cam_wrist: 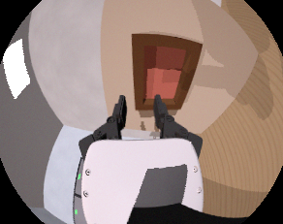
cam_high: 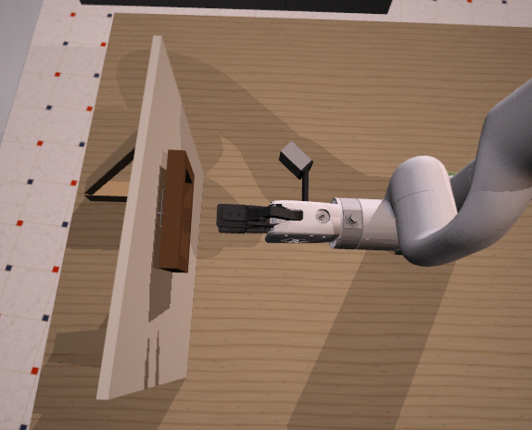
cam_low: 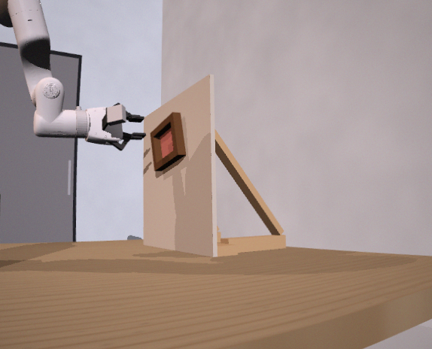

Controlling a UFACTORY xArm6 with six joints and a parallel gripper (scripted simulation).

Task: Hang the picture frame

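My hand is 9 cm short of the brown picture frame, 4 cm to the left of it and 4 cm above it. Also, from my hand: upright board: 11 cm ahead, 2 cm to the right, 13 cm below.
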